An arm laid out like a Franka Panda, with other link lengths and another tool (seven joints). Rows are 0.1 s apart.
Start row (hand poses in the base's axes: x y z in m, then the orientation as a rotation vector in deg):
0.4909 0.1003 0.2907 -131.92 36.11 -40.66
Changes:
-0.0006 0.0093 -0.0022 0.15 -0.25 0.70
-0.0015 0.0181 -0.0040 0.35 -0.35 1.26
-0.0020 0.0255 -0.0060 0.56 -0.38 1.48
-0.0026 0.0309 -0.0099 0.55 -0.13 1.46
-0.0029 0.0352 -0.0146 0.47 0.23 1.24
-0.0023 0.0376 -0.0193 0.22 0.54 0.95
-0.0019 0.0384 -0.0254 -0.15 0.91 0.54
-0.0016 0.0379 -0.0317 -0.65 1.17 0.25
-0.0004 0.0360 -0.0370 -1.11 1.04 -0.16
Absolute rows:
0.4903 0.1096 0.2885 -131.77 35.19 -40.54
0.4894 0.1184 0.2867 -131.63 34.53 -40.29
0.4889 0.1258 0.2847 -131.45 34.30 -40.13
0.4883 0.1312 0.2808 -131.58 34.43 -39.86
0.4880 0.1355 0.2761 -131.80 34.84 -39.61
0.4886 0.1379 0.2714 -132.13 35.27 -39.51
0.4890 0.1387 0.2653 -132.59 35.85 -39.47
0.4893 0.1382 0.2590 -133.13 36.20 -39.54
0.4905 0.1363 0.2537 -133.42 36.53 -40.09

